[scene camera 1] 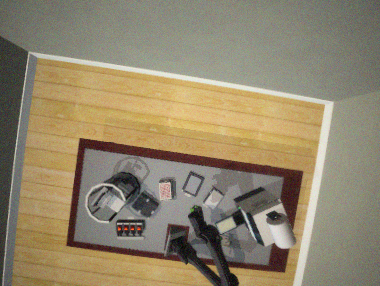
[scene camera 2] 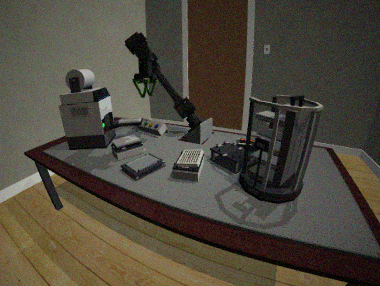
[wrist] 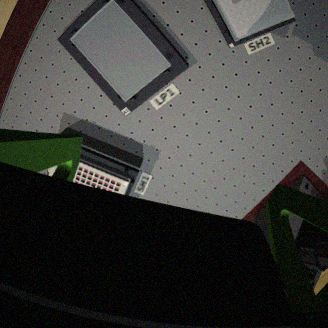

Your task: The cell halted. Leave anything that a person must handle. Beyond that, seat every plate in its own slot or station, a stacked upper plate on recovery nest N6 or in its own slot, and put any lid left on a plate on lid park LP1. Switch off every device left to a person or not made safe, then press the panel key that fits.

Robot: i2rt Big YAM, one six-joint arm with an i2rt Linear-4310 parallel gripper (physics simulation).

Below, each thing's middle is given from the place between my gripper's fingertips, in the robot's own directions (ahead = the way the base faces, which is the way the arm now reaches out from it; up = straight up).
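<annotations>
The red-topped plate (wrist: 89, 173) is 230 mm to the left of my hand and 230 mm below it, and it's 30 mm ahead of it too. Then there's round plate hotel H1 (scene camera 2: 280, 135), which is 550 mm to the left of my hand, 130 mm below it and 30 mm behind it.
</annotations>
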